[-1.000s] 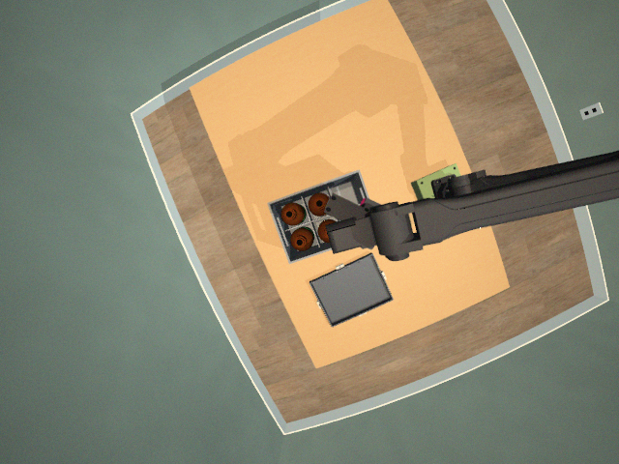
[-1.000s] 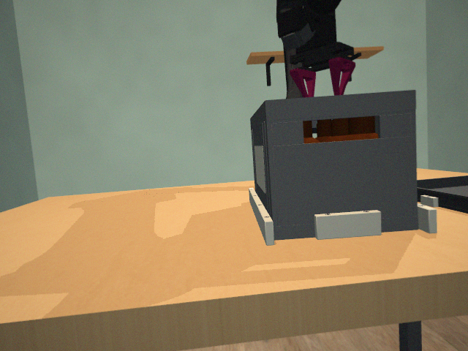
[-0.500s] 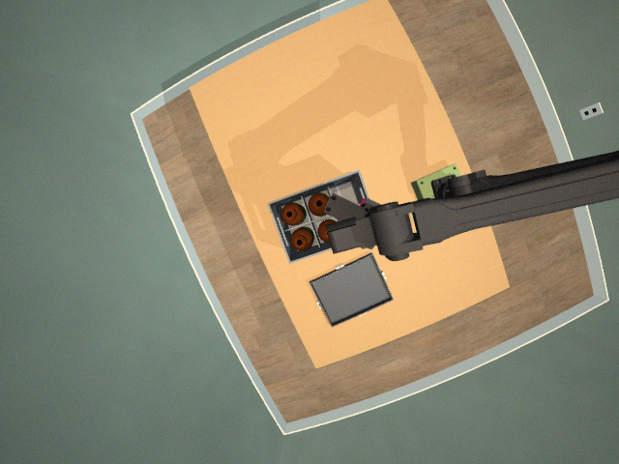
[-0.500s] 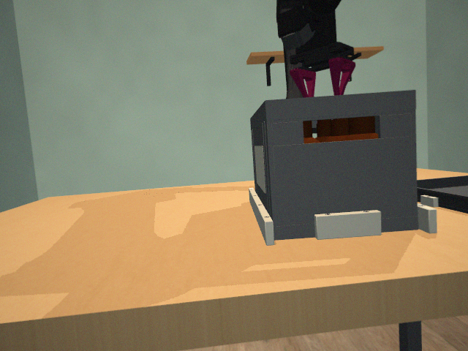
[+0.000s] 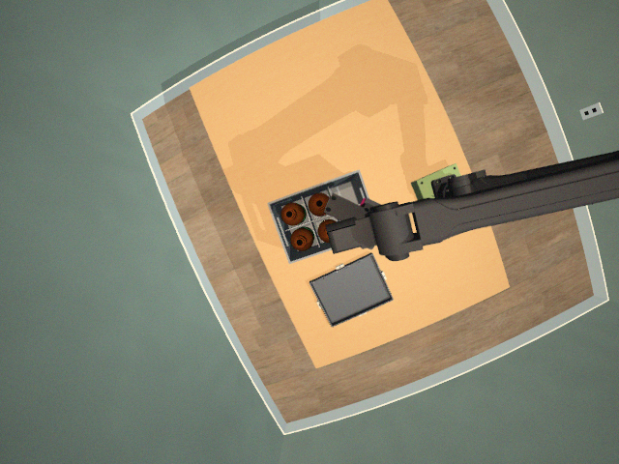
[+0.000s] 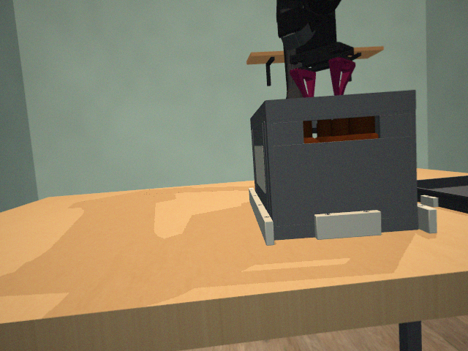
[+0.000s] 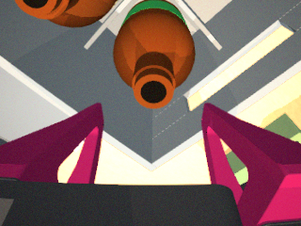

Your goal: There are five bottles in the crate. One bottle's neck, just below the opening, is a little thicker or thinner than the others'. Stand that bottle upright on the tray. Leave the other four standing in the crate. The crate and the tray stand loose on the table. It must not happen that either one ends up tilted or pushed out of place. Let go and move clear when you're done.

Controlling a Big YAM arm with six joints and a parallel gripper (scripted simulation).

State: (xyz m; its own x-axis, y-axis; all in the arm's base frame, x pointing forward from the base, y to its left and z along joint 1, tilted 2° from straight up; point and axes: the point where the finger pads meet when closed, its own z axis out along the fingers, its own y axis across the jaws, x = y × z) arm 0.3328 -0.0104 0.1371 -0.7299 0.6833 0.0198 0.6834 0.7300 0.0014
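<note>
My hand is 90 mm short of the dark grey crate, 40 mm to the left of it and 110 mm above it. The rest, counted from my hand: grey tray (80 mm ahead, 240 mm to the left, 180 mm below).
</note>
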